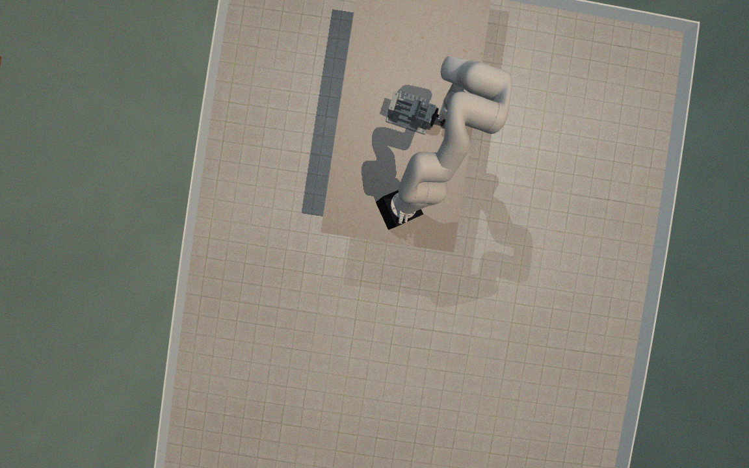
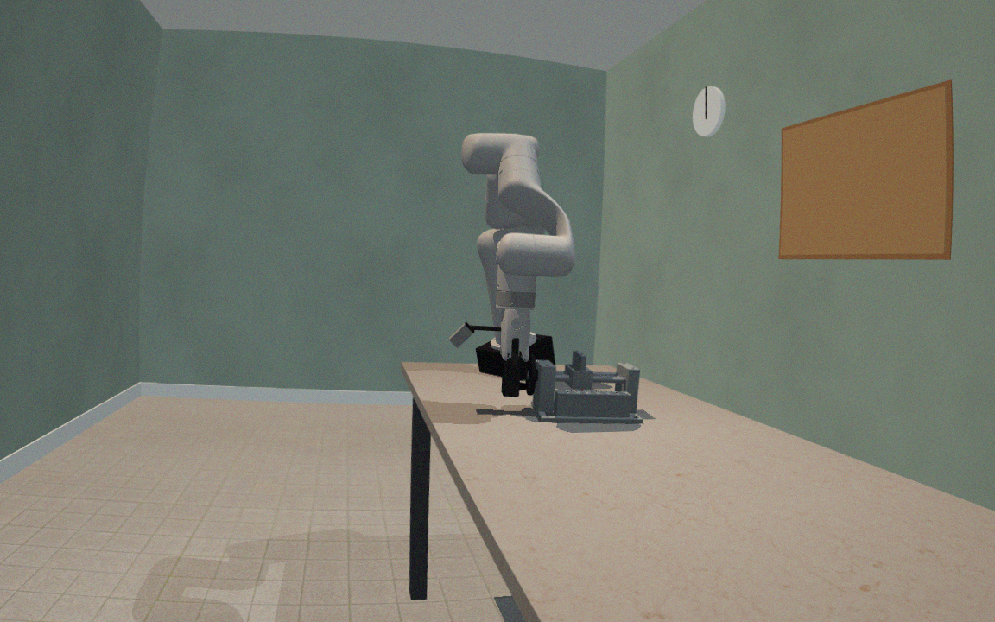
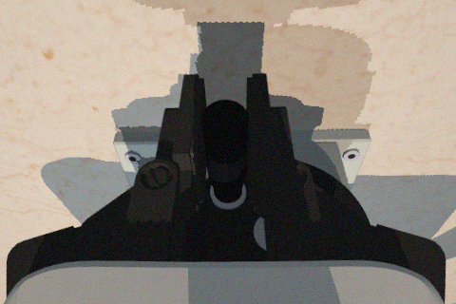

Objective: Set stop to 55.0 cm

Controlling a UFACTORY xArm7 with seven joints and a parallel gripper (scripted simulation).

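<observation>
Now: the crank handle 1 cm to the left of my hand. The rest, counted from my hand: black handwheel (2 cm to the left); stop block (1 cm ahead, 14 cm to the left, 3 cm above).
</observation>
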